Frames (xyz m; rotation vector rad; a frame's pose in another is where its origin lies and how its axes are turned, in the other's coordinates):
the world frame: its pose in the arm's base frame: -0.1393 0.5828 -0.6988 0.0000 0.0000 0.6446
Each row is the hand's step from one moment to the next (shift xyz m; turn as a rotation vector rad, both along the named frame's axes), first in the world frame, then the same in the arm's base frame.
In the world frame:
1: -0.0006 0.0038 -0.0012 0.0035 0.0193 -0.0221
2: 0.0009 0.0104 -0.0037 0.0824 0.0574 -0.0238
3: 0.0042 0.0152 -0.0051 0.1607 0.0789 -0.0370
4: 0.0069 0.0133 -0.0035 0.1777 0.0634 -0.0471
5: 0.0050 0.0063 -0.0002 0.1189 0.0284 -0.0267
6: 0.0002 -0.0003 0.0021 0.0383 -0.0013 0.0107
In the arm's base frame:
1: -0.0028 0.0027 -0.0012 -0.0088 0.0175 -0.0221
2: -0.0055 0.0089 -0.0037 0.0314 0.0954 -0.0238
3: -0.0058 0.0147 -0.0051 0.0810 0.1596 -0.0370
4: -0.0025 0.0148 -0.0035 0.1039 0.1575 -0.0471
5: 0.0002 0.0080 -0.0002 0.0780 0.0941 -0.0267
6: 0.0003 -0.0001 0.0021 0.0314 0.0220 0.0107

